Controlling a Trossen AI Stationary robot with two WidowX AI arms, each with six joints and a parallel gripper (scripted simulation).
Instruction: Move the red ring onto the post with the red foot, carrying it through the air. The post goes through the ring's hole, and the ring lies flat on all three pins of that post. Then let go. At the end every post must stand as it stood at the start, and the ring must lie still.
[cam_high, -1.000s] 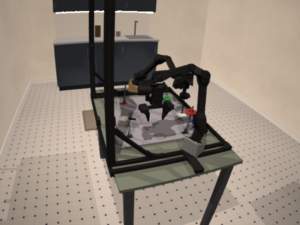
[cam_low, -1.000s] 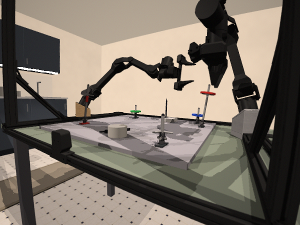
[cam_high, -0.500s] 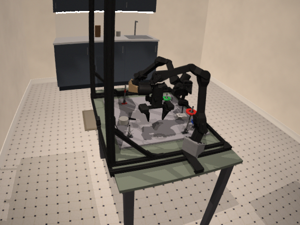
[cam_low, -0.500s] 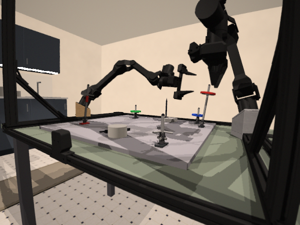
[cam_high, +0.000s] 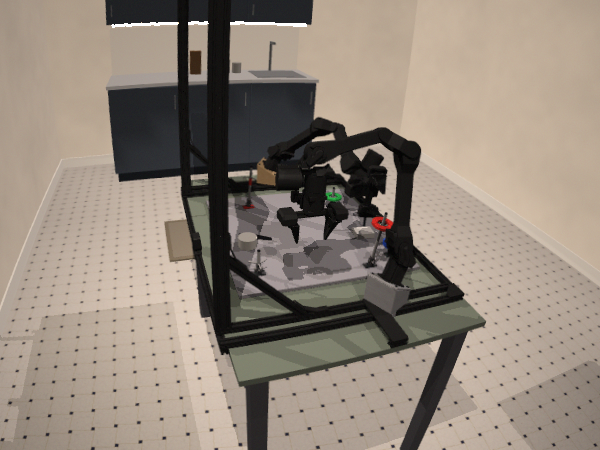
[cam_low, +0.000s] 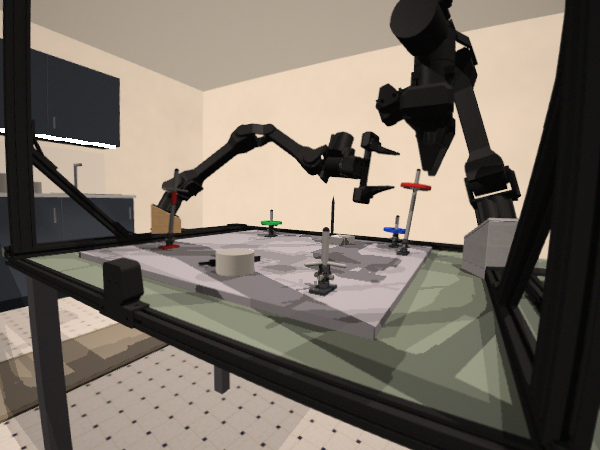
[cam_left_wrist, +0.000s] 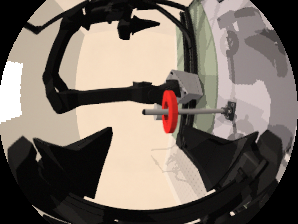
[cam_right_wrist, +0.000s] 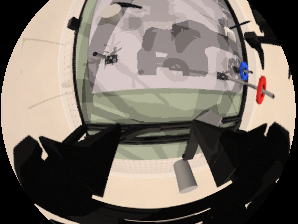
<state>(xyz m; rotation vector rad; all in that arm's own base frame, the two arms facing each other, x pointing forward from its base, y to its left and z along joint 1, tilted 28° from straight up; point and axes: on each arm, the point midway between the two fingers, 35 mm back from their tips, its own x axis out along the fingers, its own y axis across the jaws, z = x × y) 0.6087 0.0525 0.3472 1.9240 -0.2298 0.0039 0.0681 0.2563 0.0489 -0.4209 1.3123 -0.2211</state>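
The red ring is 2 cm behind my left hand, 8 cm to the right of it and 4 cm below it. Also, from my left hand: small white block: 6 cm ahead, 12 cm to the left, 20 cm below; tall grey post: 2 cm behind, 8 cm to the right, 10 cm below; blue ring: 7 cm ahead, 3 cm to the right, 16 cm below.
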